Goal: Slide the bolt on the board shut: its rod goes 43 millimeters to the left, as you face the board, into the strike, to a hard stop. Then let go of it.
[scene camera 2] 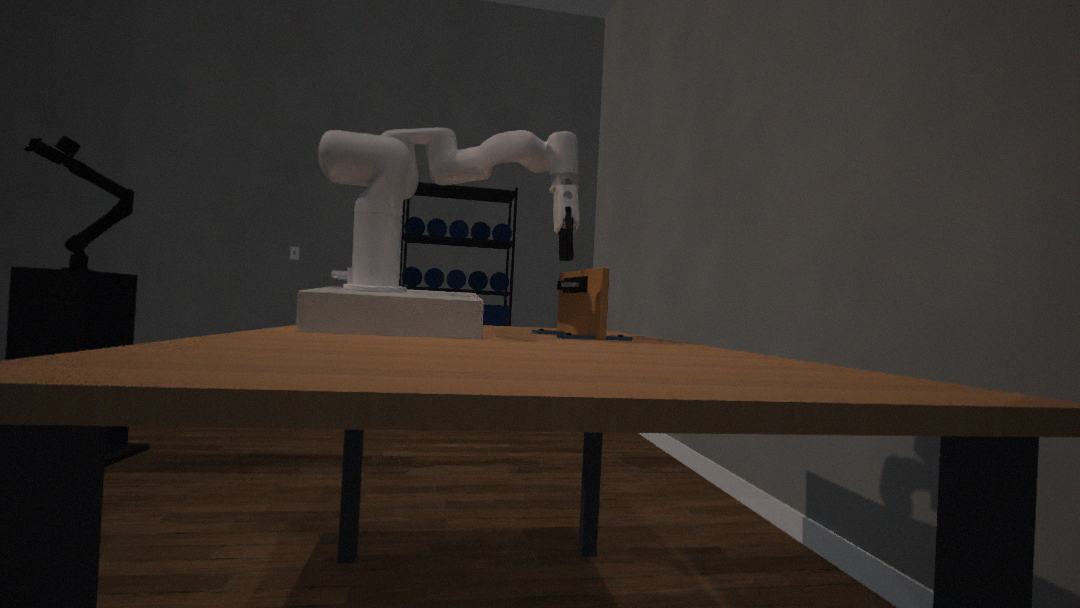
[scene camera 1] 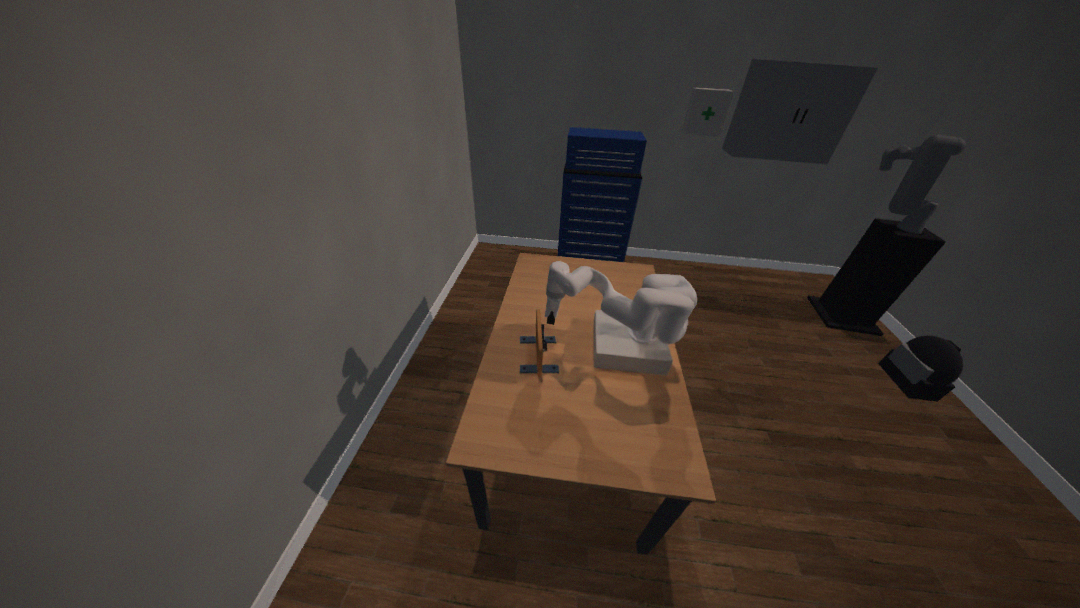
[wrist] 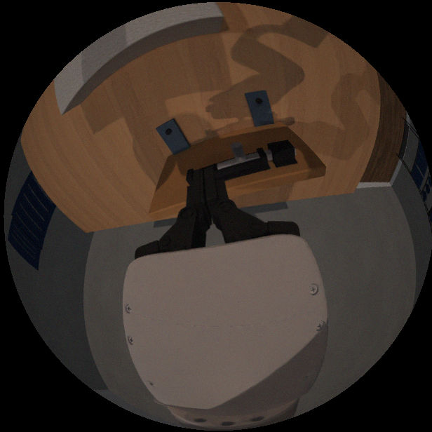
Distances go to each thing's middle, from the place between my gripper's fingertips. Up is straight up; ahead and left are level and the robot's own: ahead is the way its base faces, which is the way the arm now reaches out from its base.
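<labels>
Bolt (wrist: 282, 153): my gripper 2 cm short of it, 4 cm to the right of it, 6 cm above it. Upright wooden board (scene camera 2: 583, 315), from my hand: 2 cm to the left, 4 cm ahead, 10 cm below.
</labels>
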